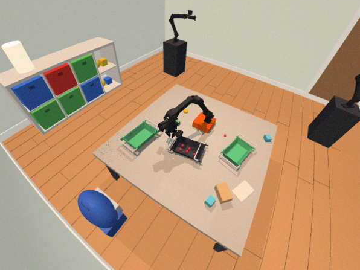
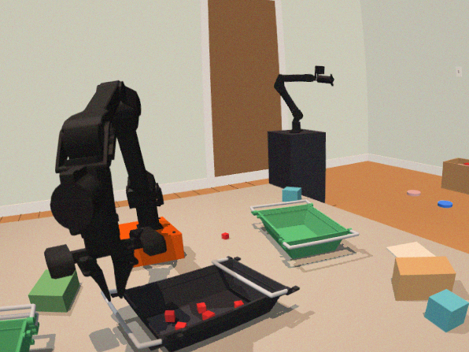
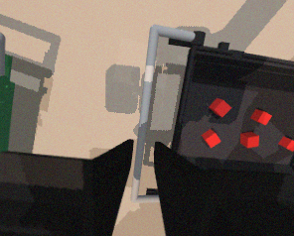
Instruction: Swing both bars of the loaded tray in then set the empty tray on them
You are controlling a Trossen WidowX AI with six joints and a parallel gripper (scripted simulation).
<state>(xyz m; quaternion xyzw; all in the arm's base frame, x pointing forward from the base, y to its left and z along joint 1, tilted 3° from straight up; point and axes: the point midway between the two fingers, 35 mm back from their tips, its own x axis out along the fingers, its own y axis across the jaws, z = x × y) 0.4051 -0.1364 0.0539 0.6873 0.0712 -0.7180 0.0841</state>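
Right now the red block is 39 cm behind my gripper tip, 35 cm to the left of it and 9 cm below it. The rest, counted from my gripper tip: tan box (57 cm to the left, 13 cm ahead, 7 cm below); yellow disc (44 cm behind, 14 cm to the right, 9 cm below); green block (20 cm behind, 13 cm to the right, 8 cm below).
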